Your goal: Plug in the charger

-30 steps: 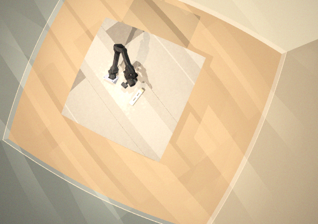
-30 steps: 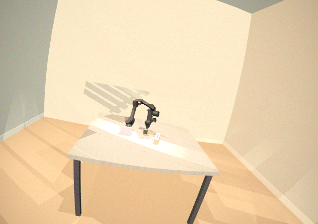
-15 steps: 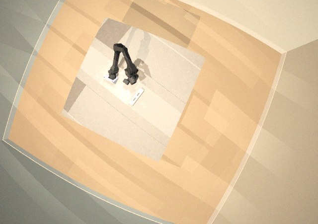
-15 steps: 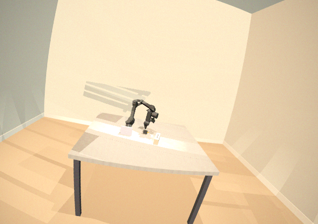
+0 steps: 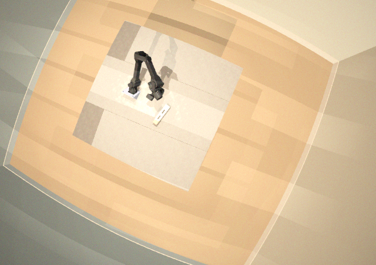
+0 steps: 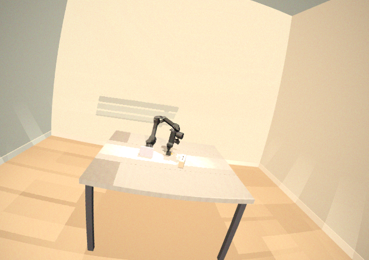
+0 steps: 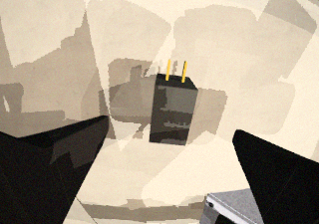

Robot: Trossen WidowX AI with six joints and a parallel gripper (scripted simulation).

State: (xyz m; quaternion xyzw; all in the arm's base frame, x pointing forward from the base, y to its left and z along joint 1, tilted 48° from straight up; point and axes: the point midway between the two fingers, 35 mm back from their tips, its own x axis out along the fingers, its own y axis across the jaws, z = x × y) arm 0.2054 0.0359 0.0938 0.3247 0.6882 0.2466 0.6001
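The two-prong charger lies 2 cm ahead of my gripper tip and 3 cm below it.
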